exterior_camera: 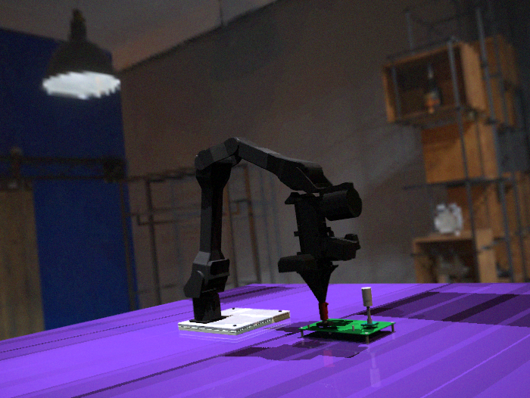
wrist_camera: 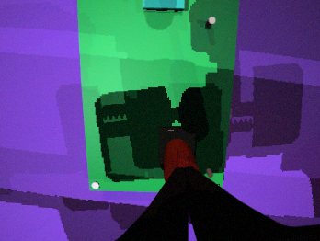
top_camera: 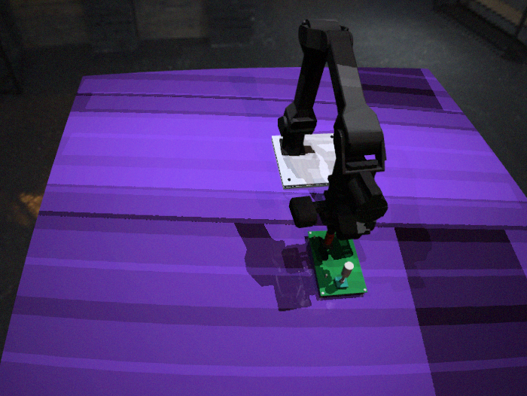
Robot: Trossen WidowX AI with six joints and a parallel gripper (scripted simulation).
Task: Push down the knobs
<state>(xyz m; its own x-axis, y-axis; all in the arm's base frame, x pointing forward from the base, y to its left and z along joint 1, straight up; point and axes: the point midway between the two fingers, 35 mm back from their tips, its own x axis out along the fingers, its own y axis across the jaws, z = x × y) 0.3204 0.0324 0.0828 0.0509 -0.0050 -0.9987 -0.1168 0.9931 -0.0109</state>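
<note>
Right now my gripper tip is 10 mm above the red knob. Round my gripper tip: tan knob (100 mm ahead, 10 mm to the left, 10 mm above).
</note>
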